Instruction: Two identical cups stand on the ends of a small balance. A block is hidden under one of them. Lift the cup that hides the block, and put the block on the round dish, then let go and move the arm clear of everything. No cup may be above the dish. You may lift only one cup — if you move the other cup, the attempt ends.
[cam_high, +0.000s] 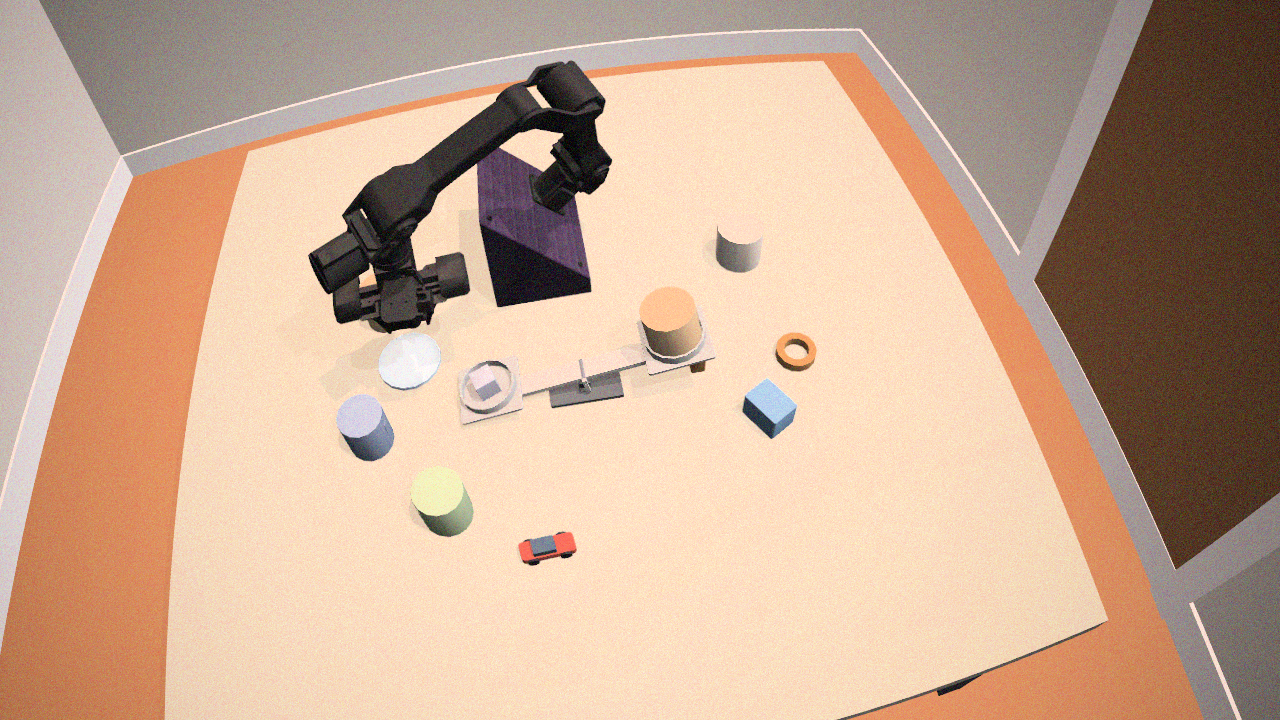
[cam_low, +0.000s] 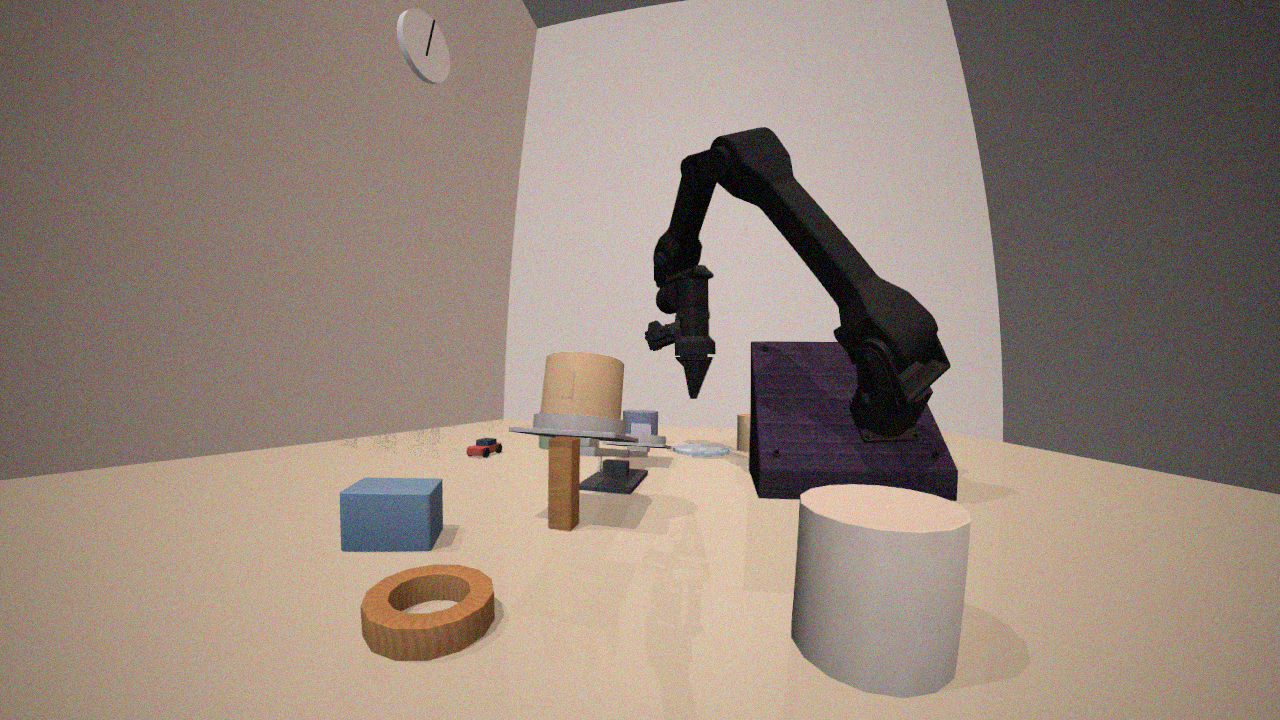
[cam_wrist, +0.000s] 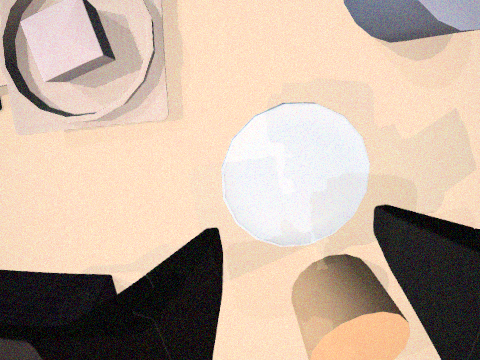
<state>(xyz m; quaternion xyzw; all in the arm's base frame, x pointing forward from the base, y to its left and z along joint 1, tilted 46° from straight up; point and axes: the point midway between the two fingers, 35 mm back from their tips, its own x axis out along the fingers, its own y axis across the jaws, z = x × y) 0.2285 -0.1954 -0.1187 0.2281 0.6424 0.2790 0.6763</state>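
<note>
The small block is 80 mm ahead of my gripper tip, 90 mm to the left of it and 60 mm below it. Round my gripper tip: lavender cylinder (110 mm ahead, 70 mm to the right, 60 mm below); then small balance (80 mm ahead, 230 mm to the left, 70 mm below); then round white dish (20 mm behind, 20 mm to the right, 90 mm below).
</note>
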